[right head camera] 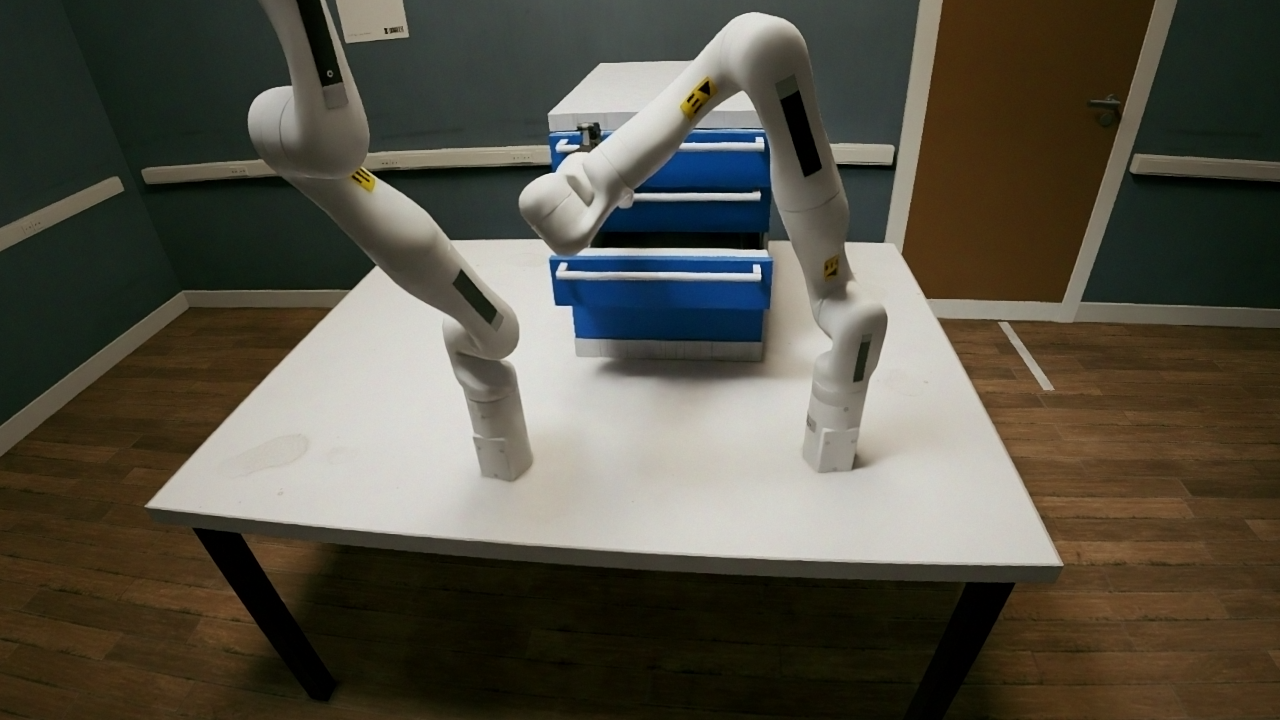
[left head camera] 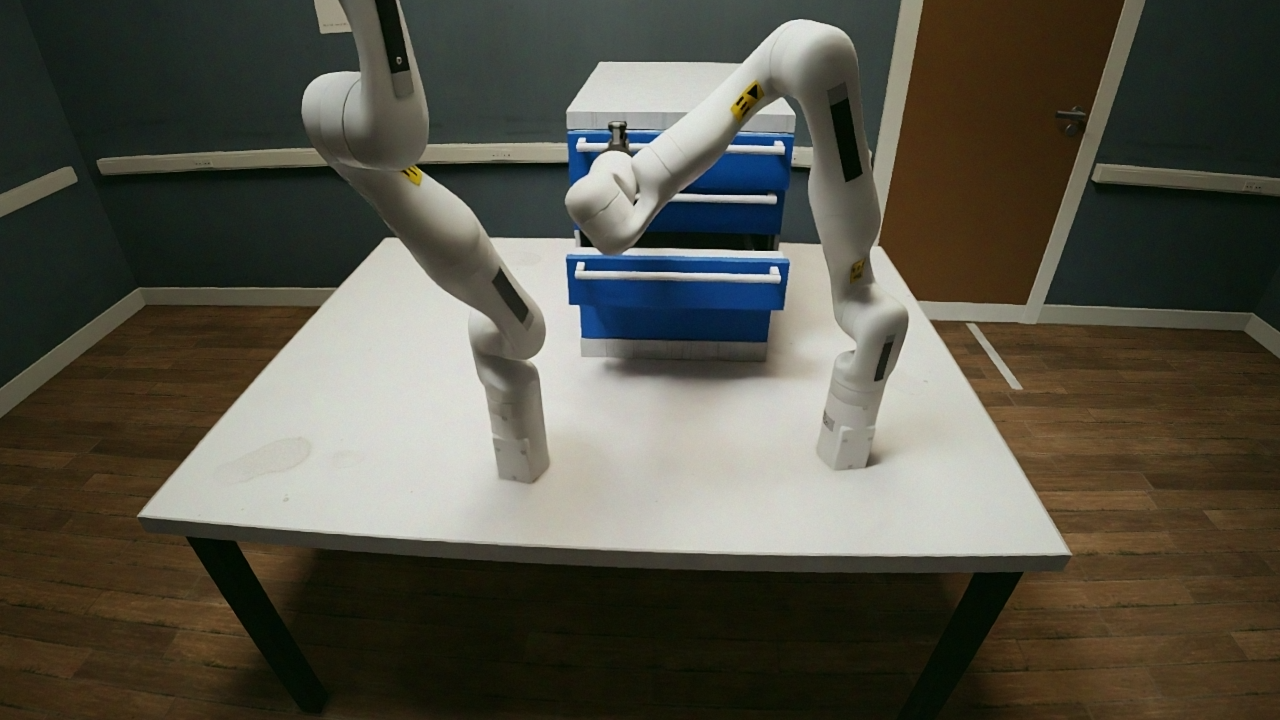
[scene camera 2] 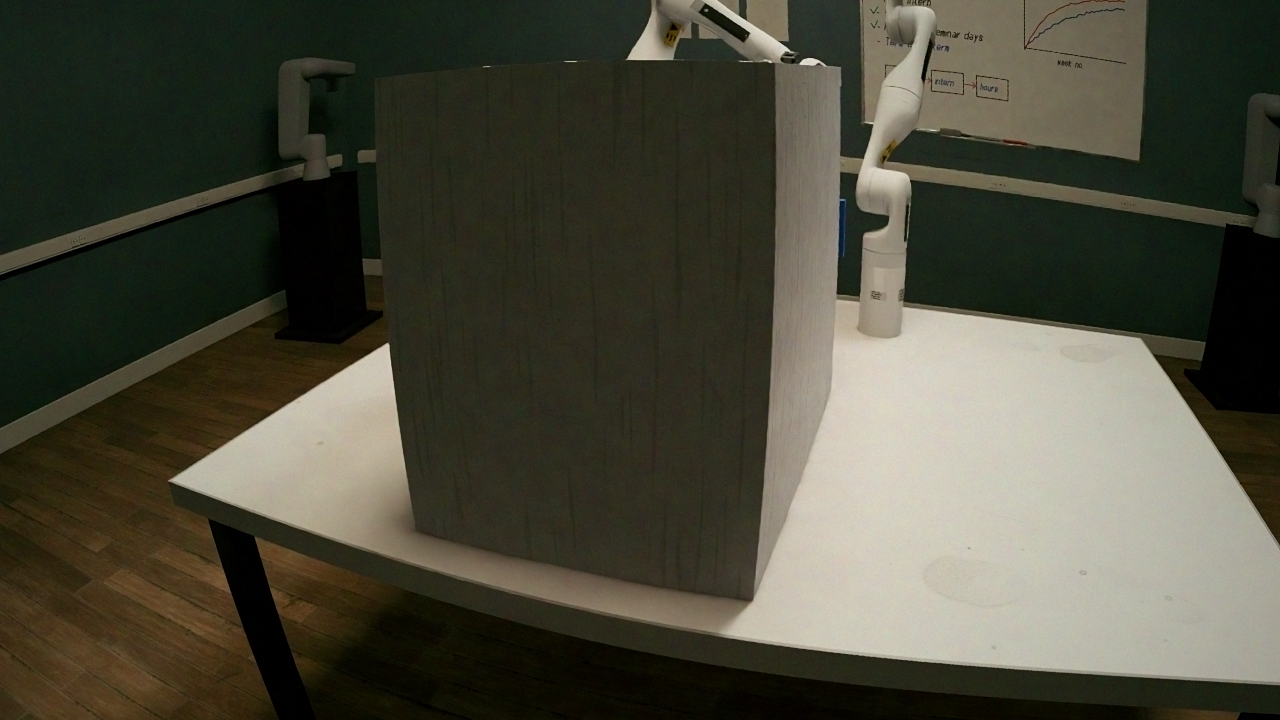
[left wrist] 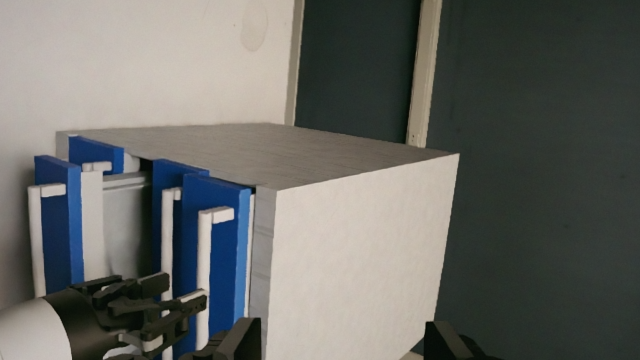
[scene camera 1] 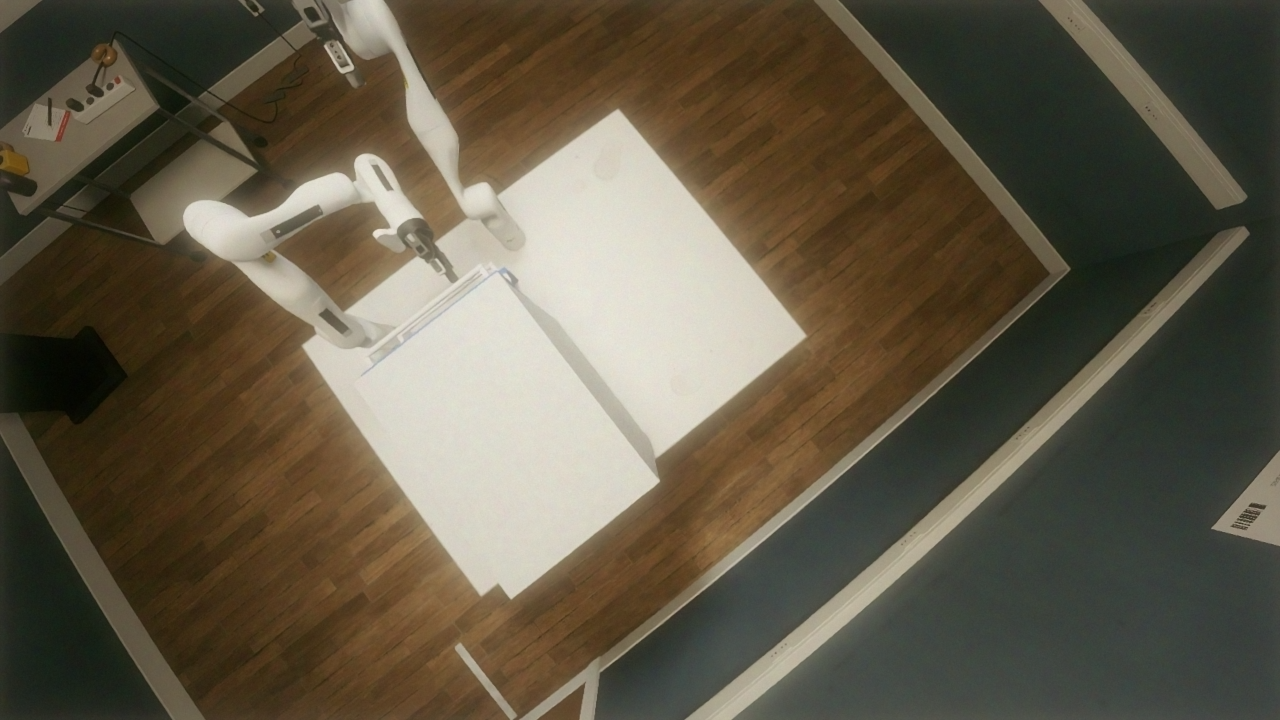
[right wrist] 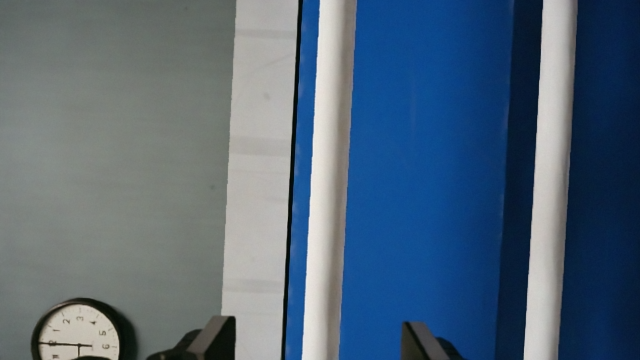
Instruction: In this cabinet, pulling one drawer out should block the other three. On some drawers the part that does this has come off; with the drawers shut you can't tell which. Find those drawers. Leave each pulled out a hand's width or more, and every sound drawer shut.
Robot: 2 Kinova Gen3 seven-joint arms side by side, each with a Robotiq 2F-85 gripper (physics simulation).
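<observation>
The white cabinet (left head camera: pixel 662 89) (scene camera 1: pixel 510 420) (scene camera 2: pixel 581 313) (left wrist: pixel 360 250) has four blue drawers. The third drawer (left head camera: pixel 671 293) (right head camera: pixel 662 293) (left wrist: pixel 60 240) stands well out. The top drawer (left head camera: pixel 742 170) (right head camera: pixel 716 165) (left wrist: pixel 225 260) (right wrist: pixel 425 150) is shut or very slightly ajar. The second drawer (left head camera: pixel 698 214) (left wrist: pixel 167 175) and bottom drawer (left head camera: pixel 671 324) (left wrist: pixel 95 150) look shut. My right gripper (left head camera: pixel 617 128) (scene camera 1: pixel 450 275) (left wrist: pixel 186 288) (right wrist: pixel 318 330) is open at the top handle (right wrist: pixel 325 200), fingers apart on either side of it in the wrist view. My left gripper (left wrist: pixel 343 330) is open and empty, high to the left.
The cabinet stands on the white table (left head camera: pixel 358 402) (scene camera 2: pixel 984 447). The right arm (left head camera: pixel 680 161) reaches across the cabinet front; the left arm (left head camera: pixel 438 223) rises left of it. A side bench (scene camera 1: pixel 89 134) stands away from the table.
</observation>
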